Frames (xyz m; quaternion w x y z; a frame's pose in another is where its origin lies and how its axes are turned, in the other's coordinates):
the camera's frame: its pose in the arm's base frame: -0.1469 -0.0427 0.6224 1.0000 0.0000 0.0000 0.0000
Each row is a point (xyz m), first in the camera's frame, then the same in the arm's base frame.
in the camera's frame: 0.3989 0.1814 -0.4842
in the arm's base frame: 0.2520 0.1387 0.1382
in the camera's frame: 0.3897 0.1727 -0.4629
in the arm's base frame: 0.2428 0.1300 0.1595
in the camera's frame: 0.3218 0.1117 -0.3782
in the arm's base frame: 0.1749 0.0690 0.2442
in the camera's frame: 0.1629 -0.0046 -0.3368
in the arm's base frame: 0.0160 -0.0473 0.2856
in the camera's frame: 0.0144 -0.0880 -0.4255
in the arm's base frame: -0.1325 -0.1307 0.1969
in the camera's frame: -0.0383 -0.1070 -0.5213
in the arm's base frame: -0.1852 -0.1497 0.1011
